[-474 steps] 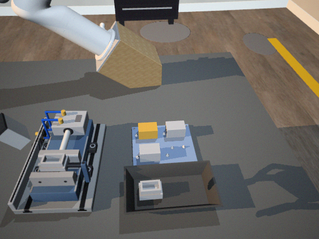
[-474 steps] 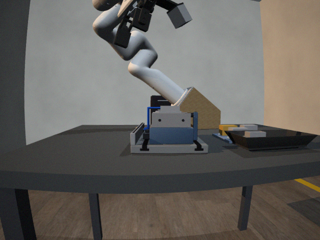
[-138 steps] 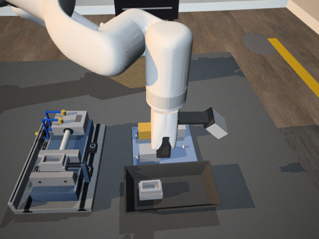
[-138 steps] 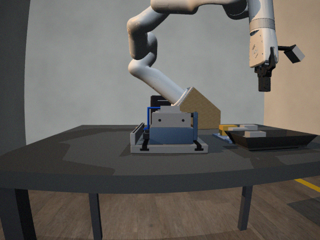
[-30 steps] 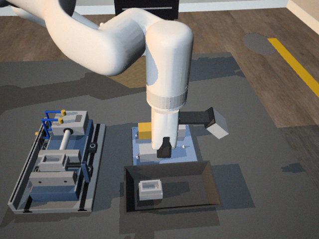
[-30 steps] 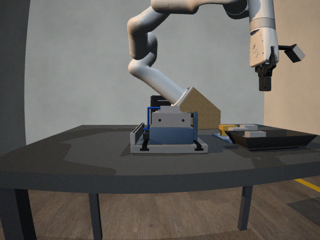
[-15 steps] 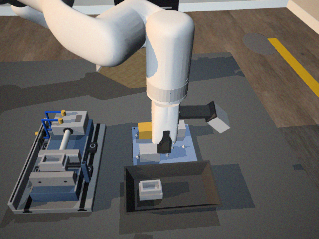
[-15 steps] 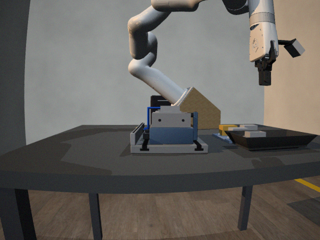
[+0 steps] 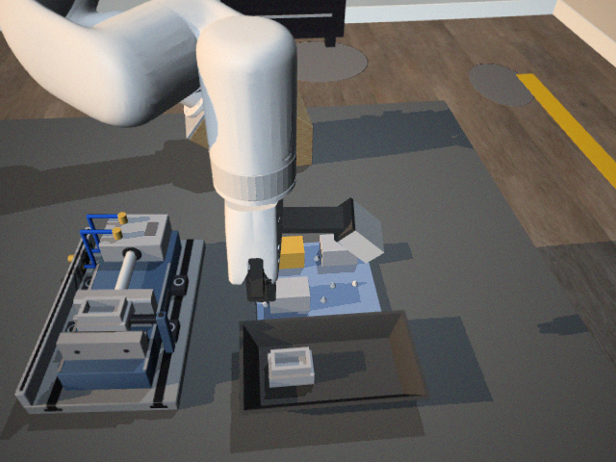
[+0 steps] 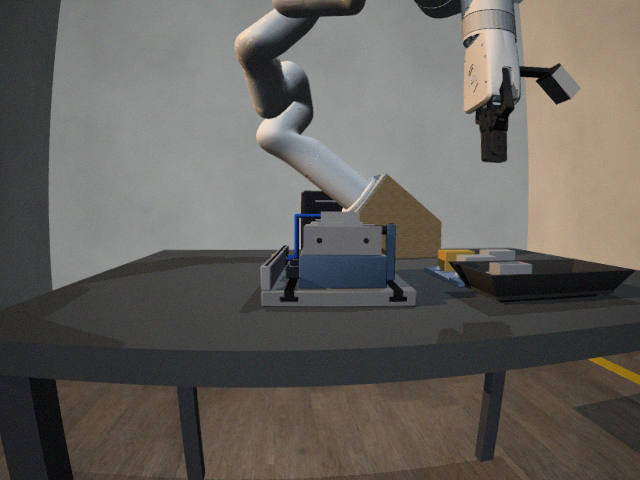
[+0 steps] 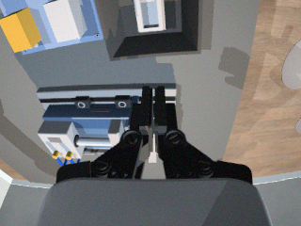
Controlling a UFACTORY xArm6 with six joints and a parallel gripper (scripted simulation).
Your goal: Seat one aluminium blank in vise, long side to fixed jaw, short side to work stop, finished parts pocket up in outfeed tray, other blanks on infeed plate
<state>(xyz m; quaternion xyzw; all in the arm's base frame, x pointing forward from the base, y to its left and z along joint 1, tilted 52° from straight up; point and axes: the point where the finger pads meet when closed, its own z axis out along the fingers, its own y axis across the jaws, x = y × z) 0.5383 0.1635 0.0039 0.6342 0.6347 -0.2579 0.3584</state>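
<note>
The fixed jaw lies 200 mm to the right of my hand, 130 mm below it and 30 mm behind it. Round my hand: work stop rod (160 mm to the right, 120 mm below, 50 mm behind); then cylinder rod (200 mm to the right, 140 mm behind, 130 mm below); then blue infeed plate (200 mm below, 180 mm behind, 80 mm to the left).
</note>
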